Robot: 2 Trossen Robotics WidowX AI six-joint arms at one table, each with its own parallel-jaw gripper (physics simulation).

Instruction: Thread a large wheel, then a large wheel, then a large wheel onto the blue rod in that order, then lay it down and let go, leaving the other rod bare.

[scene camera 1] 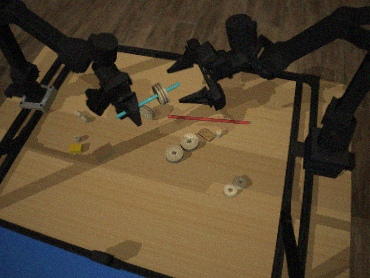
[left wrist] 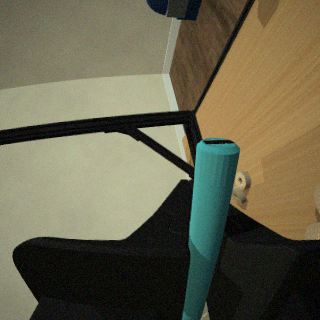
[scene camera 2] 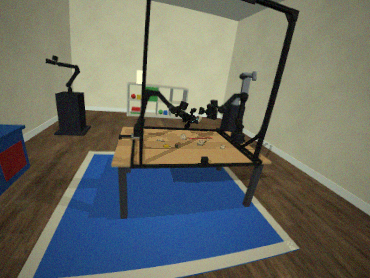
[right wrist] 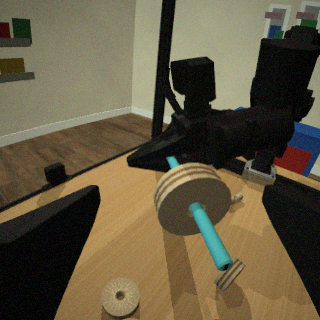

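The blue rod is held in the air, tilted, with one striped large wheel threaded on it. My left gripper is shut on the rod, behind the wheel in the right wrist view. My right gripper is open and empty, its fingers apart near the rod's free end. Another large wheel stands on edge on the table below the rod. Two more large wheels lie flat side by side. The red rod lies bare on the table.
Two small wheels lie at the right front of the table. A brown block and a small white piece lie near the flat large wheels. A yellow block and small connectors lie at the left. A black frame borders the table.
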